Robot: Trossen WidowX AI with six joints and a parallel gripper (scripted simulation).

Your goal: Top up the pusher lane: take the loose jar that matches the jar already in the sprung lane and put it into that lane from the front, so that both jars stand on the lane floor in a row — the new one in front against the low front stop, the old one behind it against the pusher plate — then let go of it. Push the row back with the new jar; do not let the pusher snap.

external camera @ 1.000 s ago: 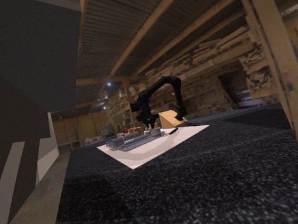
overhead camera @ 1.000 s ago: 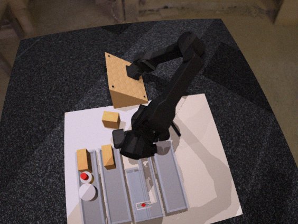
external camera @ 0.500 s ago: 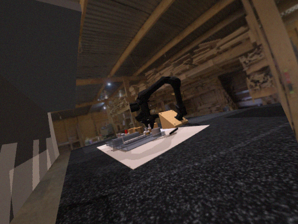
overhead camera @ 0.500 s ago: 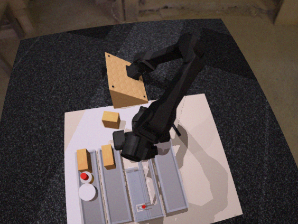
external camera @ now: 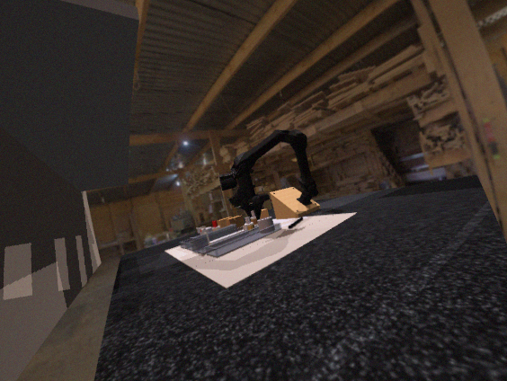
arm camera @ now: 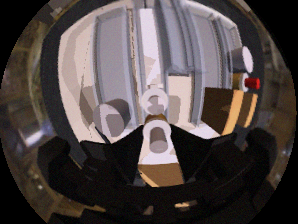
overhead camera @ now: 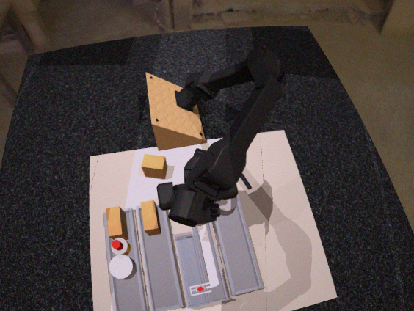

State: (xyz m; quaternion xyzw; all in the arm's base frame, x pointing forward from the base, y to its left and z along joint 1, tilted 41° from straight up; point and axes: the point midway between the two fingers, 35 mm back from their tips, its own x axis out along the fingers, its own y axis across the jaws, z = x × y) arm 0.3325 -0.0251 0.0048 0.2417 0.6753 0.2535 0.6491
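The tan cube lies 13 cm behind my gripper tip, 10 cm to the right of it and 1 cm below it. From my gripper tip the other things lie so: black stick 14 cm to the left, 9 cm behind, 4 cm below; then sprung lane 15 cm ahead, 3 cm below, 2 cm to the right; then red dot 22 cm ahead, 3 cm to the right, 2 cm above.
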